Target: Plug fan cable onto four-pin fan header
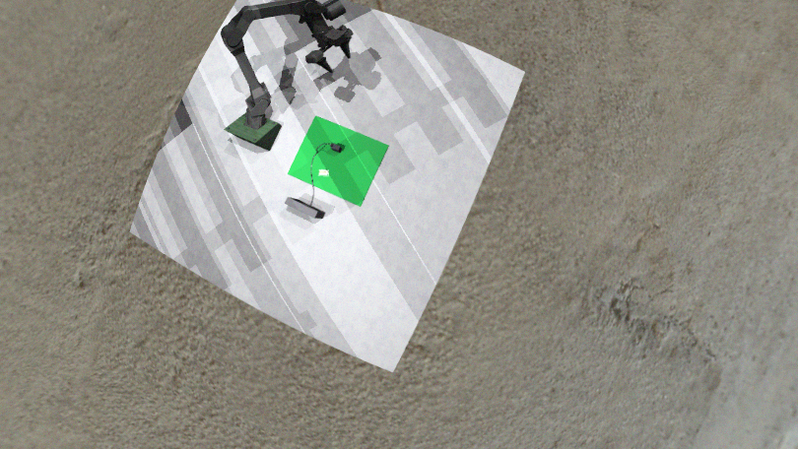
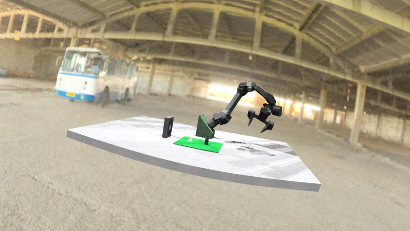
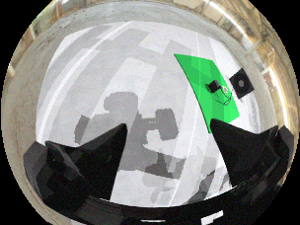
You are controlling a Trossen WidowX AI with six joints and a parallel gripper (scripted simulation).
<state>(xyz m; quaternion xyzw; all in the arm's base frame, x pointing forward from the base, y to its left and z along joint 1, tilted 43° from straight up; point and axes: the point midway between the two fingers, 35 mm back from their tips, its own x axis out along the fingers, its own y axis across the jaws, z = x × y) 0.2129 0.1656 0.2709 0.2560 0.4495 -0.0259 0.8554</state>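
The black plug lies 270 mm to the right of my gripper tip, 110 mm below it and 90 mm ahead of it. From my gripper tip the other things lie so: black fan (500 mm to the right, 80 mm ahead, 70 mm below); then green circuit board (300 mm to the right, 150 mm below, 100 mm ahead).
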